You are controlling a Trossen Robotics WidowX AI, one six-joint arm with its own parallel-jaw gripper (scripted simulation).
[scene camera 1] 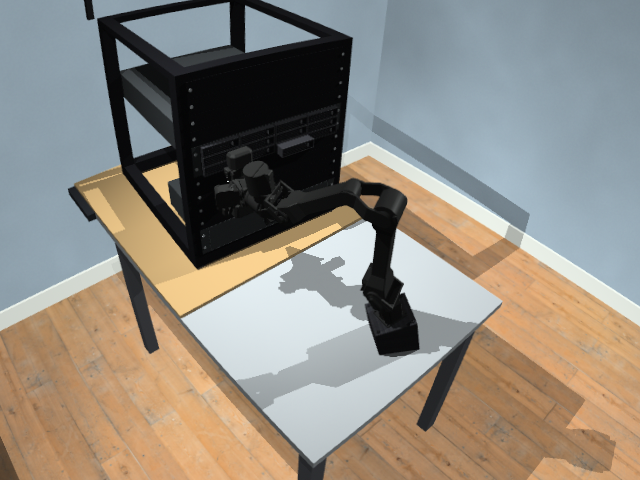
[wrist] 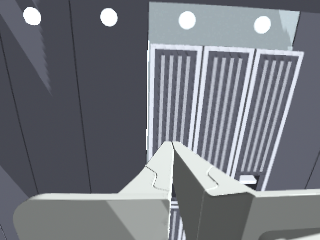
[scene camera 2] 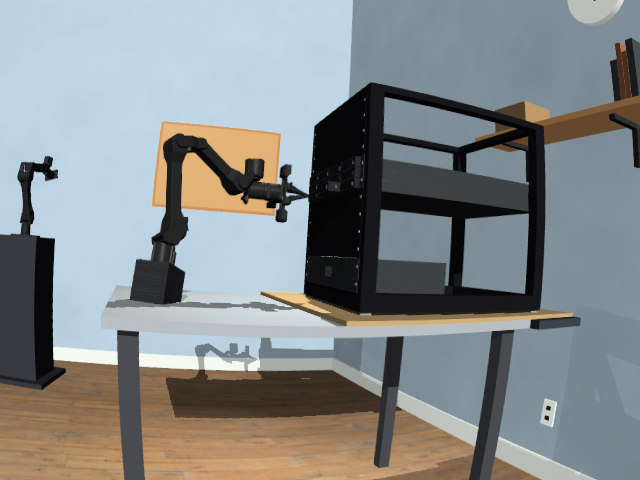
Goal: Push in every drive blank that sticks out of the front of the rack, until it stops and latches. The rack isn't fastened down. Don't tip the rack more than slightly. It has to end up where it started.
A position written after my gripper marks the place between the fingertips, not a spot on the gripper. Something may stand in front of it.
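Observation:
My gripper (scene camera 2: 309, 196) is in sight, and the wrist view has my gripper (wrist: 170, 149) too. I can see a black open-frame rack (scene camera 1: 210, 101); scene camera 2 gives me the rack (scene camera 2: 346, 225) as well, and so does the wrist view, with the rack (wrist: 81, 119). There is also a drive blank (wrist: 224, 74), along with a drive blank (wrist: 174, 69).

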